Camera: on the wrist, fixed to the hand. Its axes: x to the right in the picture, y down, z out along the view.
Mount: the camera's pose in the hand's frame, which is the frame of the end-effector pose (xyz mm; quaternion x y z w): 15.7 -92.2 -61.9 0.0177 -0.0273 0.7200 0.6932
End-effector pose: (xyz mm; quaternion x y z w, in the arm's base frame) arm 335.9 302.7 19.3 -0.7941 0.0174 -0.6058 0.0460
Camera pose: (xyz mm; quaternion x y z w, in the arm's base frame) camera 277.8 389.9 59.3 -0.5537 0.5718 -0.3655 0.4826
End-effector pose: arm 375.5 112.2 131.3 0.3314 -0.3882 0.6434 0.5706
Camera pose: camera 465.9 178.4 126.5 0.0221 0.5119 -0.8546 0.0842
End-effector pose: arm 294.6 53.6 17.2 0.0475 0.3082 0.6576 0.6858
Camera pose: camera 344.2 35.1 -81.7 0.2849 0.1724 0.9429 0.0095
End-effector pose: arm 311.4 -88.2 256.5 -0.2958 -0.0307 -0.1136 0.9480
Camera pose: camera 304.6 -200.1 258.6 -0.2135 0.1638 0.6124 0.7433
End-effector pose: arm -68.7 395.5 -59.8 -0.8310 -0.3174 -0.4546 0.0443
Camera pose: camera -160.0 454.0 -31.2 -0.8162 0.3691 -0.2549 0.3641
